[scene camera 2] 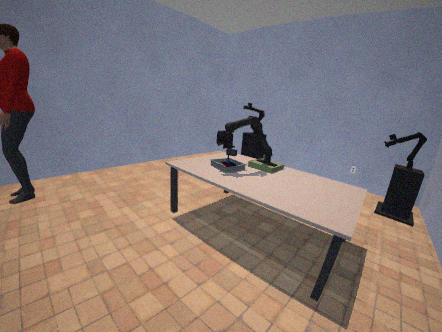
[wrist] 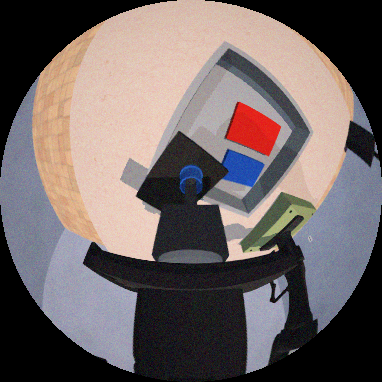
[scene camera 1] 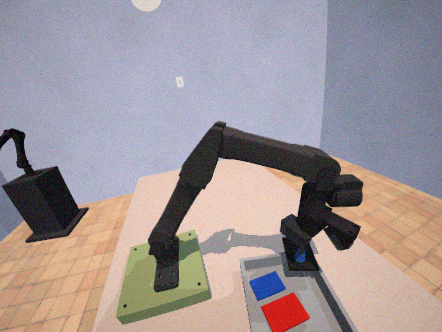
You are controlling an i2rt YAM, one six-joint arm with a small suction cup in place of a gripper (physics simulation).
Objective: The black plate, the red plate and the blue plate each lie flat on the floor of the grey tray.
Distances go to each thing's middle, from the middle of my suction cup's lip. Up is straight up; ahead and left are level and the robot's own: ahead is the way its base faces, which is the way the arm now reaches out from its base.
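Scene:
The blue plate (wrist: 242, 169) is 1 cm to the right of my suction cup, 10 cm behind it and 7 cm below it. I find the black plate (wrist: 161, 185) 1 cm ahead of my suction cup and 1 cm below it, and 2 cm to the left of it. The grey tray (scene camera 1: 312, 288) is 7 cm behind the suction cup, 7 cm to the right of it and 6 cm below it. With the red plate (wrist: 247, 126) as the reference, my suction cup is 7 cm above it, 9 cm past it and 9 cm to the left of it.

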